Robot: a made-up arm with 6 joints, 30 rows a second.
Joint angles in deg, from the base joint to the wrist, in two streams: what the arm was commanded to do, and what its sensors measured. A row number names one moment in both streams.
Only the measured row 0 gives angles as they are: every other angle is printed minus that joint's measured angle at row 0.
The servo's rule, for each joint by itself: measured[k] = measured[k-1] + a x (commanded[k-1-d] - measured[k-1]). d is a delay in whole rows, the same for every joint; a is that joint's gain. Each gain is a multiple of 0.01, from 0.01 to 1. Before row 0 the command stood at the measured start. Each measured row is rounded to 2 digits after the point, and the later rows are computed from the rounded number. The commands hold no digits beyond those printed.
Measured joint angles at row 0:
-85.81, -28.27, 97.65, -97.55, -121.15, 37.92
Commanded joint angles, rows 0 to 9:
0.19, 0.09, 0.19, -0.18, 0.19, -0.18
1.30, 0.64, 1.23, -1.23, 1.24, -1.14
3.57, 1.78, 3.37, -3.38, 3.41, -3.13
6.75, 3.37, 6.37, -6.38, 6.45, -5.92
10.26, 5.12, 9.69, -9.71, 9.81, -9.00
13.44, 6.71, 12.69, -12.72, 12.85, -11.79
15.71, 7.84, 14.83, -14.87, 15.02, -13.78
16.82, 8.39, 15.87, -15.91, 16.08, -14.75
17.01, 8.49, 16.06, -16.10, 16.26, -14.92
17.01, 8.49, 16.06, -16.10, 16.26, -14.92
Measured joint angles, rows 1 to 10:
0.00, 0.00, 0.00, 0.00, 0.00, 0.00
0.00, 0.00, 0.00, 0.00, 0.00, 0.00
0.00, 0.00, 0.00, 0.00, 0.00, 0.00
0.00, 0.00, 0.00, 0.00, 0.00, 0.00
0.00, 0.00, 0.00, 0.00, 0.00, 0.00
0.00, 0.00, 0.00, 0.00, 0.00, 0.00
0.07, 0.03, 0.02, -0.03, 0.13, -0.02
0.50, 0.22, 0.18, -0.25, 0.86, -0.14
1.57, 0.70, 0.59, -0.81, 2.54, -0.47
3.38, 1.53, 1.34, -1.81, 5.12, -1.07
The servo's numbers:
d 6
a 0.35 0.31 0.13 0.18 0.66 0.11

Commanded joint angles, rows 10 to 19:
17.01, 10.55, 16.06, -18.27, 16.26, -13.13
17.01, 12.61, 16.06, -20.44, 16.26, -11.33
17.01, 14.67, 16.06, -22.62, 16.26, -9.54
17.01, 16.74, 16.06, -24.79, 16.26, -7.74
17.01, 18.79, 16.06, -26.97, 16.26, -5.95
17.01, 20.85, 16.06, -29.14, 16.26, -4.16
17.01, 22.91, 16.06, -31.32, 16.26, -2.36
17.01, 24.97, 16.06, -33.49, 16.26, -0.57
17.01, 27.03, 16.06, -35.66, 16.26, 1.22
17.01, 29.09, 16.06, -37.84, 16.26, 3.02
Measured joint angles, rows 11 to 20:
5.79, 2.64, 2.43, -3.23, 8.22, -1.94
8.47, 3.90, 3.76, -4.94, 11.28, -3.02
11.00, 5.12, 5.20, -6.73, 13.75, -4.20
13.04, 6.13, 6.59, -8.38, 15.29, -5.36
14.43, 6.86, 7.82, -9.77, 15.93, -6.41
15.33, 7.37, 8.89, -10.91, 16.15, -7.35
15.92, 8.36, 9.82, -12.23, 16.22, -7.99
16.30, 9.68, 10.63, -13.71, 16.25, -8.36
16.55, 11.23, 11.34, -15.31, 16.26, -8.49
16.71, 12.94, 11.95, -17.02, 16.26, -8.41

